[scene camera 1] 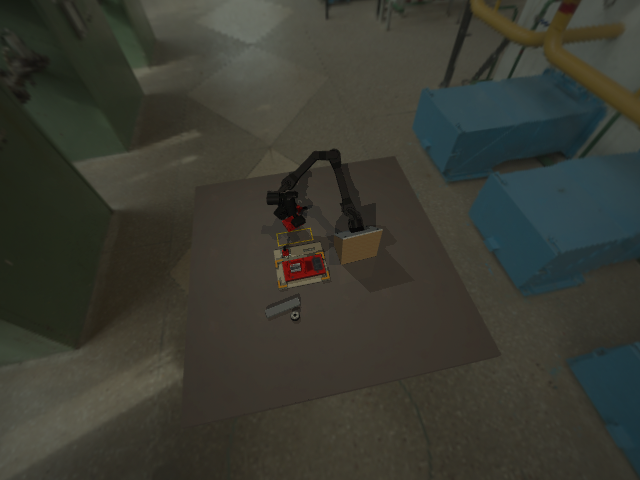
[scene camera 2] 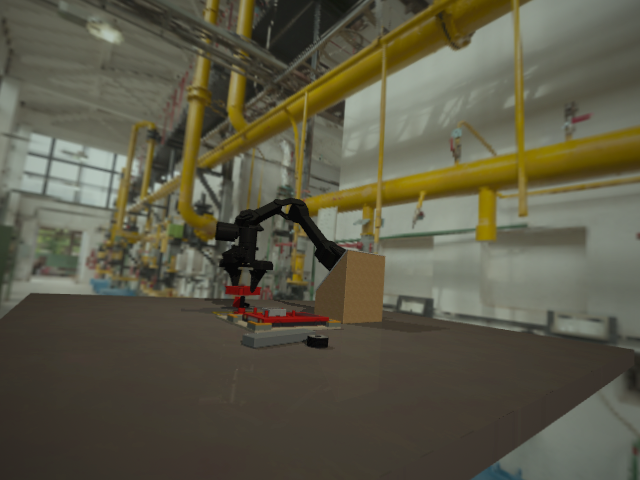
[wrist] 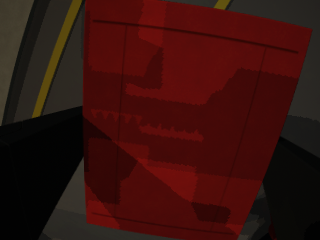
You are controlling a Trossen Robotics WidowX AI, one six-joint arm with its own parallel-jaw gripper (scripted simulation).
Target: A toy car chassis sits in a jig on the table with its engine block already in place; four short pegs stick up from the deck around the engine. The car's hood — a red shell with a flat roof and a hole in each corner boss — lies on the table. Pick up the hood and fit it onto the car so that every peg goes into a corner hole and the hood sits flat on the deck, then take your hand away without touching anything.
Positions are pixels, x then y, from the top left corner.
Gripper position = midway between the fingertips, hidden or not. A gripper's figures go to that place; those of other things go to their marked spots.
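A red hood (wrist: pixel 181 113) sits 0.08 m from the lens, while the gripper (wrist: pixel 178 129) is 0.10 m from the lens.
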